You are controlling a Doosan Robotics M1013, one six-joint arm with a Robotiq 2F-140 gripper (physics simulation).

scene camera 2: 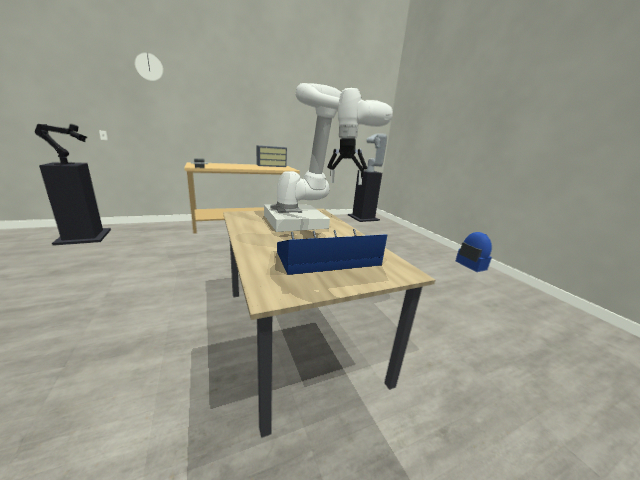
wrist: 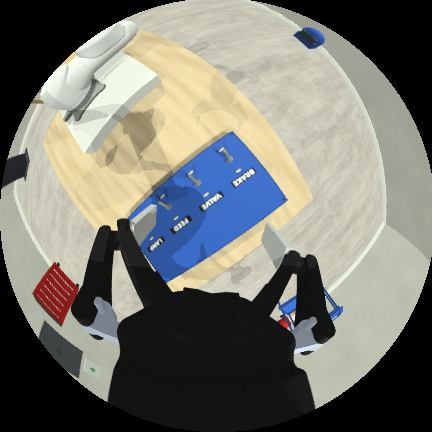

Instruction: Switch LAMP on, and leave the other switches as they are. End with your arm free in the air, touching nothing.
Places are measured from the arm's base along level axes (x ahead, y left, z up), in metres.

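Pixels of known places: gripper, fingertip midpoint: (scene camera 2: 345,183) (wrist: 210,223); arm's base, origin of the base link: (scene camera 2: 287,209) (wrist: 83,95).
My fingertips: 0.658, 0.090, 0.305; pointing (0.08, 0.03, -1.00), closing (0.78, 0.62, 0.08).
Ahead of a thing's pixels: the offset from my fingertips to its top centre, as dx, dy, dz. Level surfaces: height alone.
The blue switch panel (scene camera 2: 333,254) (wrist: 220,230) stands on the table. In the wrist view, the LAMP label @(+0.032, -0.260, -0.265) (wrist: 156,244) shows at its lower left end; the LAMP lever is hidden behind a finger pad. The FEED lever @(-0.040, -0.133, -0.260) (wrist: 164,201), VALVE lever @(-0.030, -0.014, -0.260) (wrist: 194,177) and BRAKE lever @(-0.020, +0.106, -0.260) (wrist: 226,154) stand in a row beyond their labels. In the scene view, lever tips show above the panel's back, but their labels do not show. Switch states are hard to tell. My gripper (scene camera 2: 346,178) (wrist: 210,223) is wide open and empty, high above the panel, touching nothing.
The wooden table @(dz -0.388) (scene camera 2: 320,297) (wrist: 182,82) carries the white base block (scene camera 2: 302,222) (wrist: 125,85) behind the panel. A blue helmet (scene camera 2: 478,248) (wrist: 311,38) lies on the floor to the right. A shelf bench (scene camera 2: 242,168) stands at the back.
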